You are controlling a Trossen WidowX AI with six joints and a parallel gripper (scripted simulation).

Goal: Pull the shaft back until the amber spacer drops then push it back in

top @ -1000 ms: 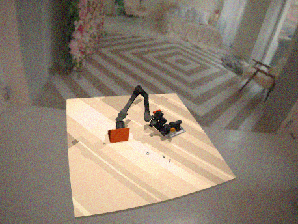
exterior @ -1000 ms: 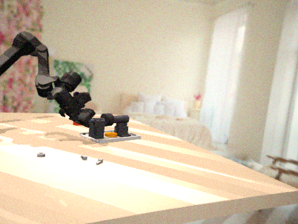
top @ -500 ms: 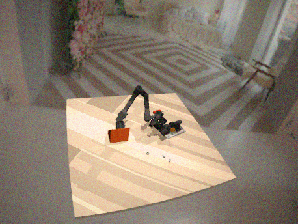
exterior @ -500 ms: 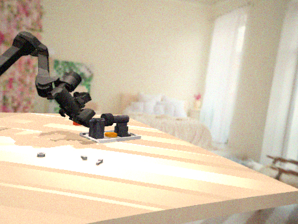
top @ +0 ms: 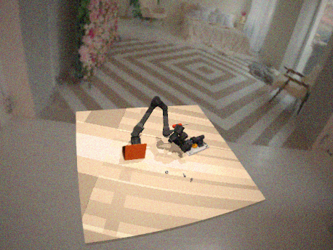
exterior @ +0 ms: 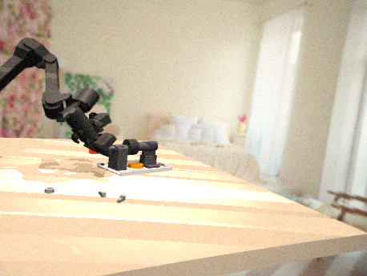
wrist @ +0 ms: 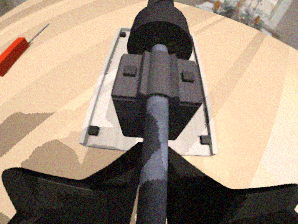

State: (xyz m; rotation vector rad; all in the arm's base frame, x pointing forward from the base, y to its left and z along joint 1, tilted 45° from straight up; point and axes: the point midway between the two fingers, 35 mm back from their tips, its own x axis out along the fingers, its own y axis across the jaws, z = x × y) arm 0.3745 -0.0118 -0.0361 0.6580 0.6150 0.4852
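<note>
The grey shaft is 30 mm ahead of my gripper tip, 30 mm above it and 10 mm to the left of it. The rest, counted from my gripper tip: dark spacer: 80 mm ahead, 30 mm above, 20 mm to the left.
</note>
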